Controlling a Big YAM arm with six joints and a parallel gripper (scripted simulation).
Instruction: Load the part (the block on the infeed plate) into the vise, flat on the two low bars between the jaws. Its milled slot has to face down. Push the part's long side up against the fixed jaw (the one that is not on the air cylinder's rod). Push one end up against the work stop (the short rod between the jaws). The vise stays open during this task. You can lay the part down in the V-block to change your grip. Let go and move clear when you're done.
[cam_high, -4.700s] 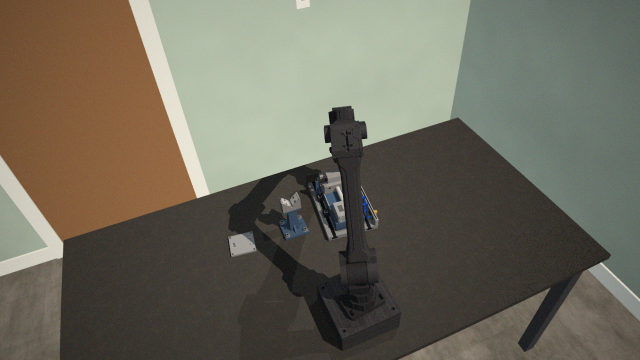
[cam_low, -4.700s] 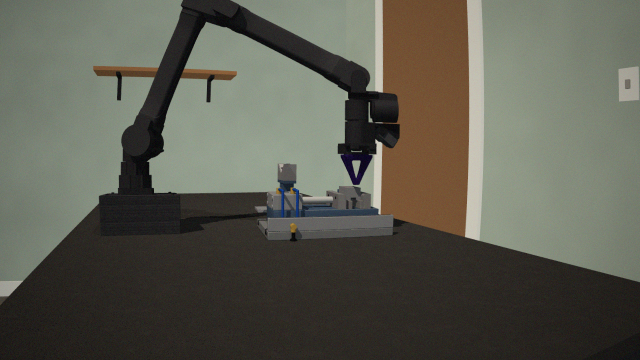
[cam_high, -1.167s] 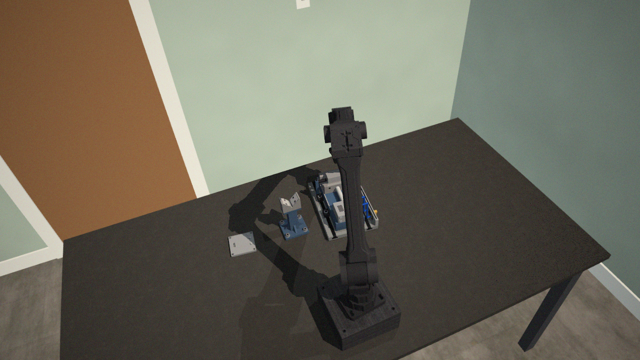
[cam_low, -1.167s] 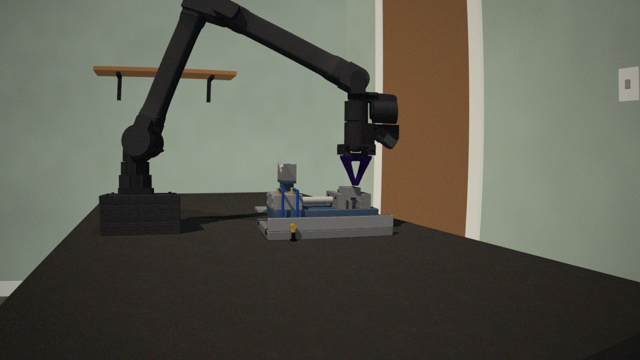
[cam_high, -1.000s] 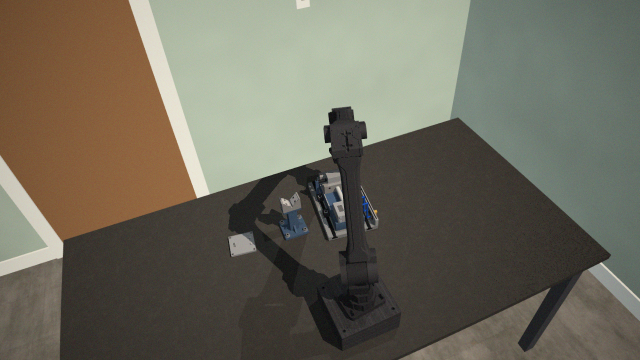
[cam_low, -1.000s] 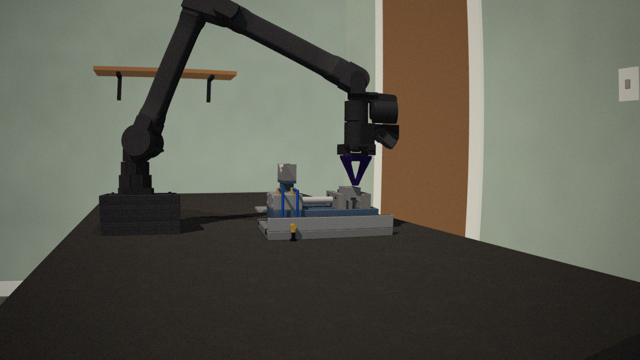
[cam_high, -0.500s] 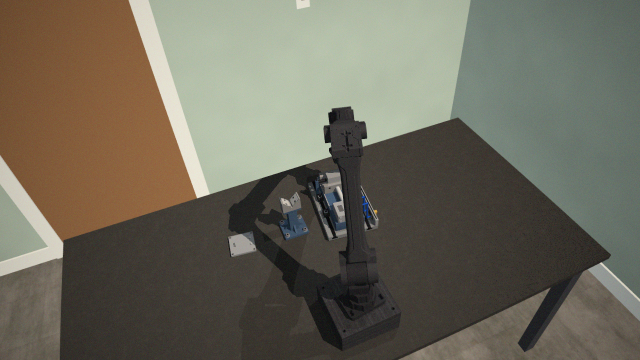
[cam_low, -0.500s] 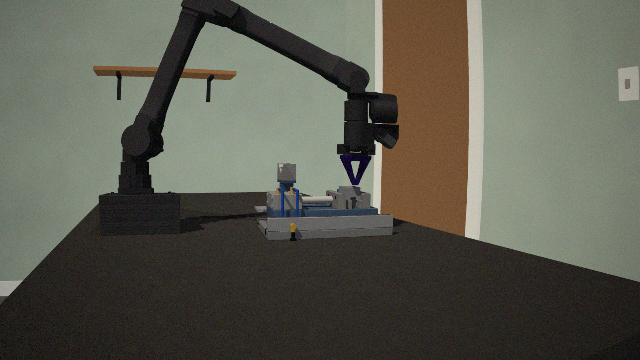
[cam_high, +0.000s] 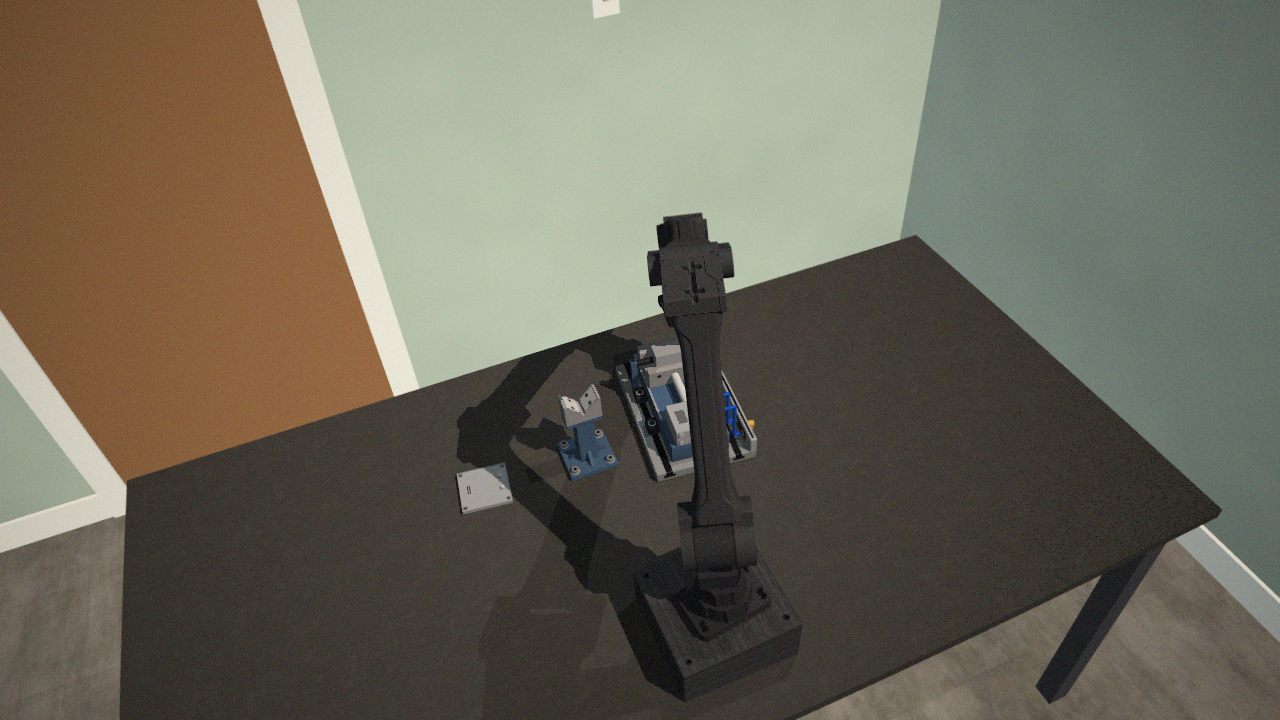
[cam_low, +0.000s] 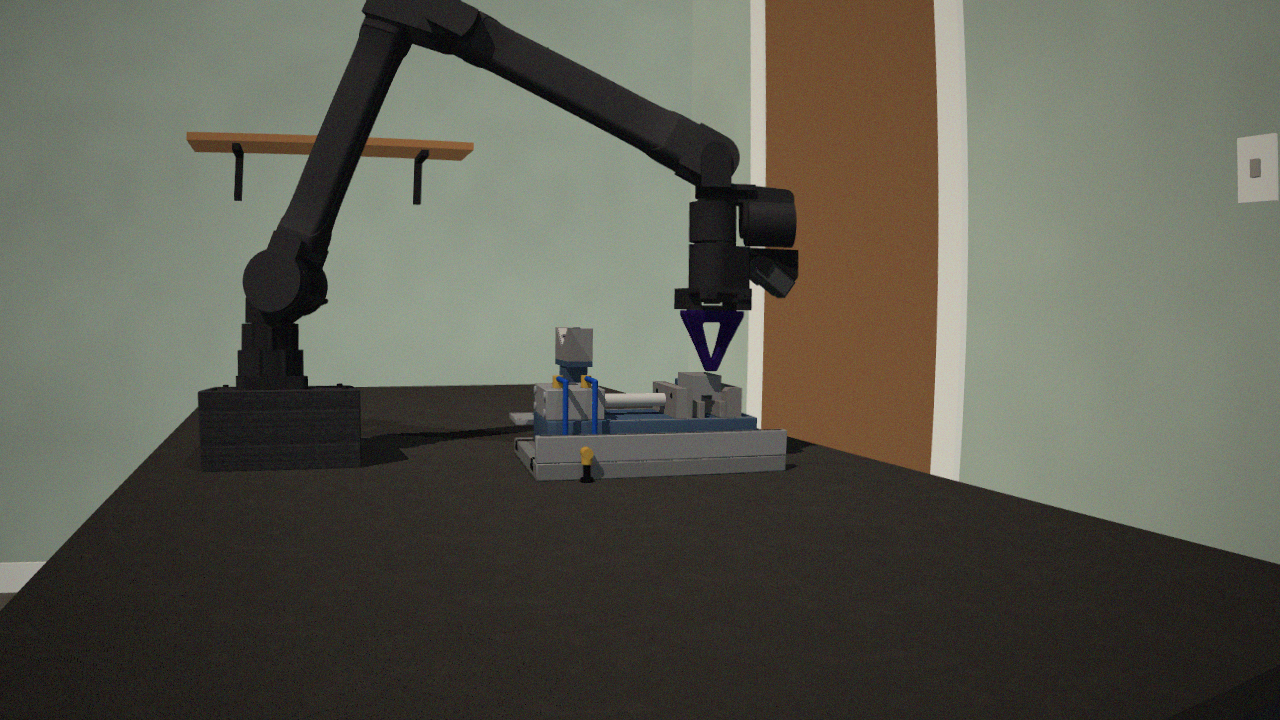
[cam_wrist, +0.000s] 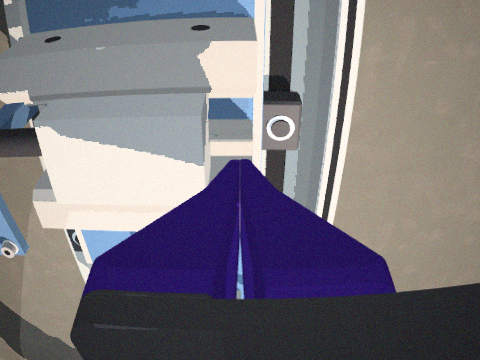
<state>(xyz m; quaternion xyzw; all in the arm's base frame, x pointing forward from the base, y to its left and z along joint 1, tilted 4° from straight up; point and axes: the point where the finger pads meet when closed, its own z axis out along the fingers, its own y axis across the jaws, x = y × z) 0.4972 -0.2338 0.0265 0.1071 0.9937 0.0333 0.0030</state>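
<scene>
Right now the part is 4 cm to the left of my hand, 4 cm below it and 1 cm ahead of it. Also, from my hand: grey infeed plate: 46 cm to the left, 12 cm below, 4 cm behind.
</scene>
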